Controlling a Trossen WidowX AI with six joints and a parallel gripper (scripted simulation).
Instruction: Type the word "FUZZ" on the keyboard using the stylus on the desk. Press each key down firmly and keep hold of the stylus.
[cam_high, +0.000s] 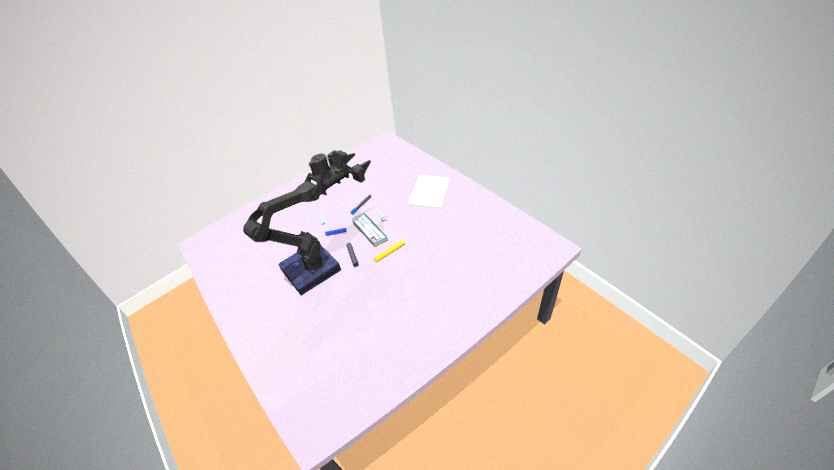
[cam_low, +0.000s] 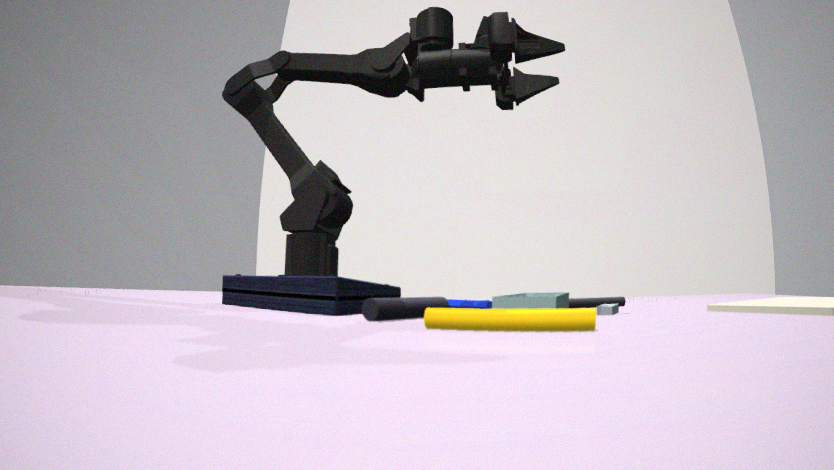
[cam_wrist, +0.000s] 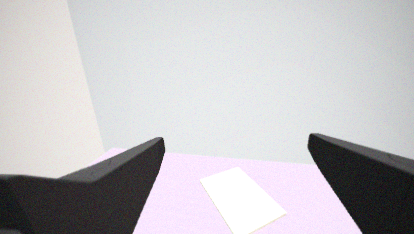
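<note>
My gripper tip is now 34 cm above the blue stylus, 18 cm past it and 11 cm to the right of it. The rest, counted from my gripper tip: blue pen: 34 cm below, 13 cm to the left, 1 cm ahead; then dark cylinder: 33 cm below, 20 cm behind, 7 cm to the right; then yellow cylinder: 33 cm below, 18 cm to the right, 9 cm behind.
</note>
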